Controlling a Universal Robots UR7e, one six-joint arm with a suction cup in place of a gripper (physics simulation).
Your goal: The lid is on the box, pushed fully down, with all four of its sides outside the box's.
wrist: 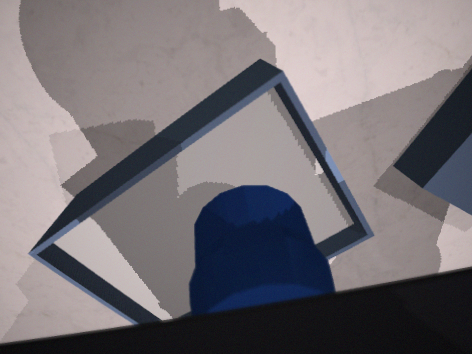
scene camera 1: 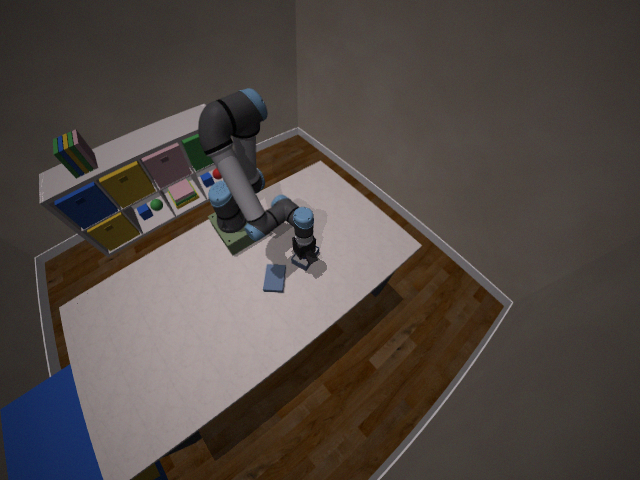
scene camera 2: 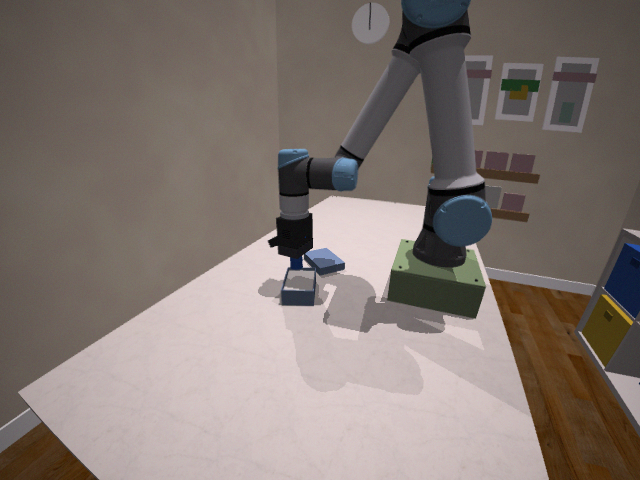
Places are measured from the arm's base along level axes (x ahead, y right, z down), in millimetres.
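Where they show: hand, tool point: (wrist: 250, 234) (scene camera 2: 296, 266); arm's base, link origin: (scene camera 1: 232, 221) (scene camera 2: 438, 255).
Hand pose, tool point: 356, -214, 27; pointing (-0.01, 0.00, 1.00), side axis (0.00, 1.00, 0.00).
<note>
Each offset is from my tool point to the top centre of the thing, as dx, dy, dz. Level surfaces: height alone.
The open box @[-22, -19, +22] (scene camera 1: 301, 264) (scene camera 2: 298, 297) (wrist: 200, 117) is dark blue with thin walls, stands upright on the table and has no lid on it. The lid @[+1, +168, +43] (scene camera 1: 274, 280) (scene camera 2: 324, 258) (wrist: 456, 177) is a flat blue slab that lies separately on the table beside the box, closed face up. My gripper, a blue suction cup (scene camera 2: 296, 267) (wrist: 252, 220), points down low over the box, close to its rim in the scene camera 2 view. It is off and holds nothing. The cup and its black mount hide part of the box in the wrist view.
The white table @[dz +70] (scene camera 1: 180, 330) (scene camera 2: 206, 361) carries the green base block (scene camera 1: 235, 245) (scene camera 2: 434, 289) of the arm, some way from the box and lid. A shelf unit (scene camera 1: 129, 148) stands behind the table. The arm's shadow falls across the box and the table.
</note>
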